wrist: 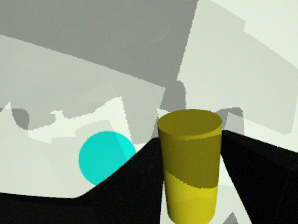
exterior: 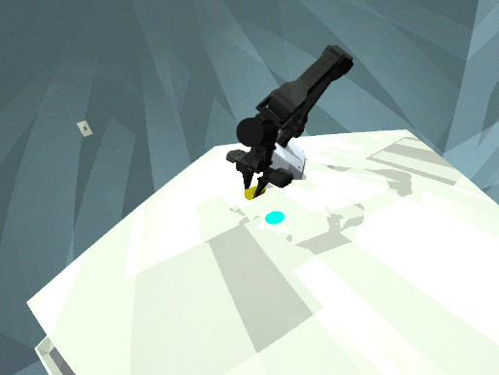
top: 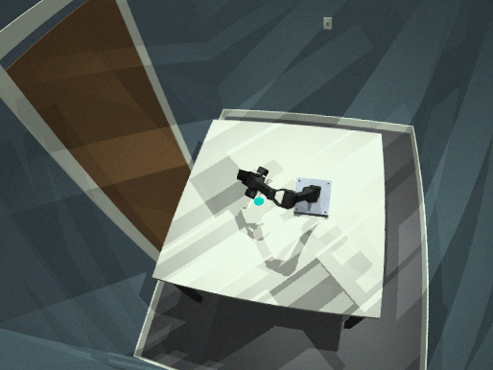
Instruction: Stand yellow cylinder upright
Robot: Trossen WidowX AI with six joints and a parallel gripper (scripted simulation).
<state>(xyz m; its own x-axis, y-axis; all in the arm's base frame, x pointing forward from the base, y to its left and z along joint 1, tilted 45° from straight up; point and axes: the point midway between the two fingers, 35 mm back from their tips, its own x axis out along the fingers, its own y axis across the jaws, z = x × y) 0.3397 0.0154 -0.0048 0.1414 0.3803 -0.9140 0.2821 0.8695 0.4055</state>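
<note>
My gripper tip is 10 cm above the cyan circle, 5 cm to the right of it and 1 cm past it. Round my gripper tip: yellow cylinder: 2 cm behind, 1 cm below.
</note>
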